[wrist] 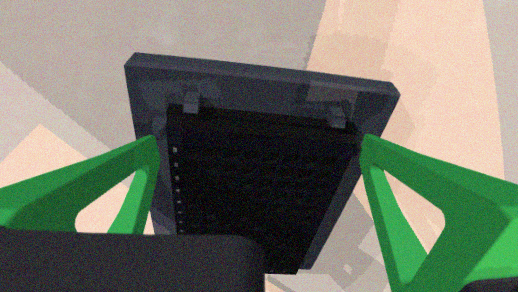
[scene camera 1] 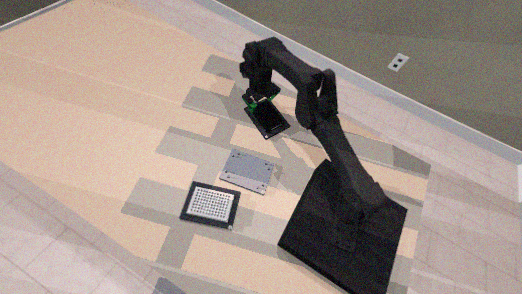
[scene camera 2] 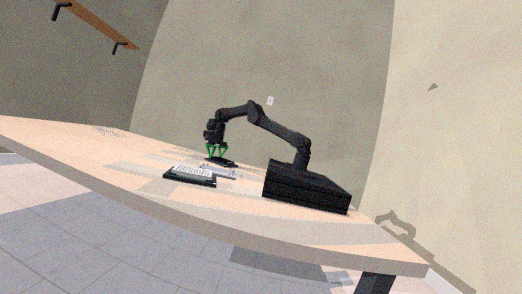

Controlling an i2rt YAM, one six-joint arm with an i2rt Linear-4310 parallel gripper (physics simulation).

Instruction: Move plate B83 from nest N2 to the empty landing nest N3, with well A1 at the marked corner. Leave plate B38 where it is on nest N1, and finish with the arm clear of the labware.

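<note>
A black well plate (scene camera 1: 268, 116) (scene camera 2: 223, 161) (wrist: 260, 185) sits in a dark nest (wrist: 265, 90). A white well plate (scene camera 1: 210, 204) (scene camera 2: 192, 171) sits in another dark nest (scene camera 1: 204, 221) (scene camera 2: 189, 180). The empty grey nest (scene camera 1: 247, 171) (scene camera 2: 228, 173) lies between them. No plate or nest labels are readable. My gripper (scene camera 1: 263, 102) (scene camera 2: 215, 156) (wrist: 259, 146) is open above the black plate. In the wrist view its green fingertips stand at either side of the plate, overlapping the nest's side rims; their exact height is unclear. The plate's near end is partly hidden by the gripper body.
The arm's black base block (scene camera 1: 345, 235) (scene camera 2: 305, 189) stands on the table (scene camera 1: 100, 125) (scene camera 2: 65, 150), to the right of the nests. The arm arches from it over to the black plate. A wall (scene camera 1: 450, 90) rises behind the table, and a wooden shelf (scene camera 2: 97, 24) hangs high up.
</note>
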